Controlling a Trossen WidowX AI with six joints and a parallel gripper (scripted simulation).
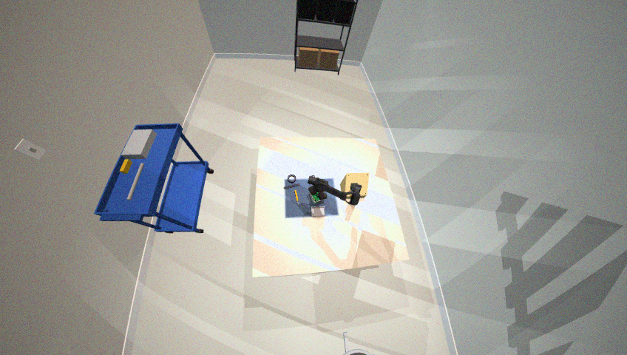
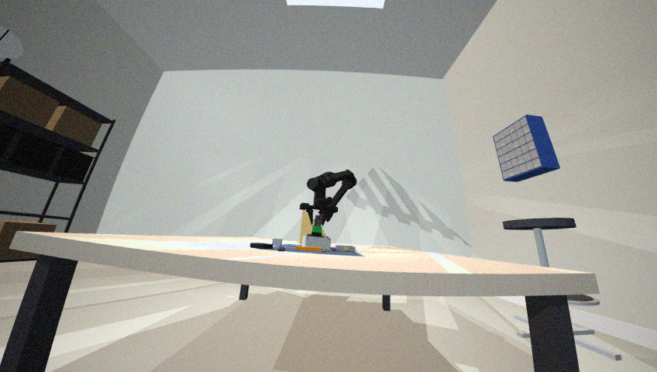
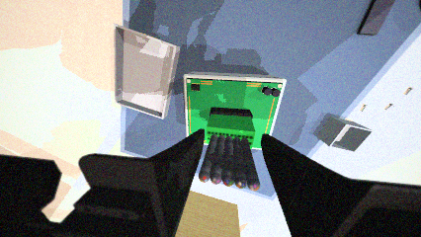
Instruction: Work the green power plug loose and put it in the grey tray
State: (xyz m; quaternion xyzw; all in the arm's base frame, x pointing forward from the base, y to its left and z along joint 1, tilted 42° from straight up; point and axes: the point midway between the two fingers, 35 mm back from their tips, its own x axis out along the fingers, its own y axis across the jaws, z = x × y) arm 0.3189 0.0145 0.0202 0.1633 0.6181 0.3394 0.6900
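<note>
Now: the green power plug 10 mm below my gripper tip. The rest, counted from my gripper tip: blue mat 110 mm below, 50 mm ahead; dark bar 210 mm ahead, 110 mm to the right, 100 mm below.
</note>
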